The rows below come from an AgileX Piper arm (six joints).
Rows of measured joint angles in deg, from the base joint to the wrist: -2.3, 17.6, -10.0, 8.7, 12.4, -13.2; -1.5, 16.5, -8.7, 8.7, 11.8, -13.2; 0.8, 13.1, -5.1, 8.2, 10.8, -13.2; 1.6, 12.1, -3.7, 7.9, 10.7, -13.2; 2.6, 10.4, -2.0, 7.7, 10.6, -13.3; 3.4, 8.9, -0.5, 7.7, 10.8, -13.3; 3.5, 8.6, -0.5, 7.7, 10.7, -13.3; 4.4, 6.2, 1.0, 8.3, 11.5, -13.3; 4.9, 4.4, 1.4, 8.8, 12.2, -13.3; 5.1, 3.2, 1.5, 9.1, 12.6, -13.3; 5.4, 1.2, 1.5, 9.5, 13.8, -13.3; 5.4, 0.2, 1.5, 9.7, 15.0, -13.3; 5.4, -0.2, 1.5, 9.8, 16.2, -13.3; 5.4, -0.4, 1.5, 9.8, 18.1, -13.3; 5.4, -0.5, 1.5, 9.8, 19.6, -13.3; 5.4, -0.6, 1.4, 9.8, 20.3, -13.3; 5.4, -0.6, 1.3, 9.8, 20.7, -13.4; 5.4, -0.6, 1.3, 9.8, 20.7, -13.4
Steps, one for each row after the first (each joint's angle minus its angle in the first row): 0.8, -1.1, 1.3, 0.0, -0.6, 0.0; 3.1, -4.5, 4.9, -0.5, -1.6, 0.0; 3.9, -5.5, 6.3, -0.8, -1.7, 0.0; 4.9, -7.2, 8.0, -1.0, -1.8, -0.1; 5.7, -8.7, 9.5, -1.0, -1.6, -0.1; 5.8, -9.0, 9.5, -1.0, -1.7, -0.1; 6.7, -11.4, 11.0, -0.4, -0.9, -0.1; 7.2, -13.2, 11.4, 0.1, -0.2, -0.1; 7.4, -14.4, 11.5, 0.4, 0.2, -0.1; 7.7, -16.4, 11.5, 0.8, 1.4, -0.1; 7.7, -17.4, 11.5, 1.0, 2.6, -0.1; 7.7, -17.8, 11.5, 1.1, 3.8, -0.1; 7.7, -18.0, 11.5, 1.1, 5.7, -0.1; 7.7, -18.1, 11.5, 1.1, 7.2, -0.1; 7.7, -18.2, 11.4, 1.1, 7.9, -0.1; 7.7, -18.2, 11.3, 1.1, 8.3, -0.2; 7.7, -18.2, 11.3, 1.1, 8.3, -0.2
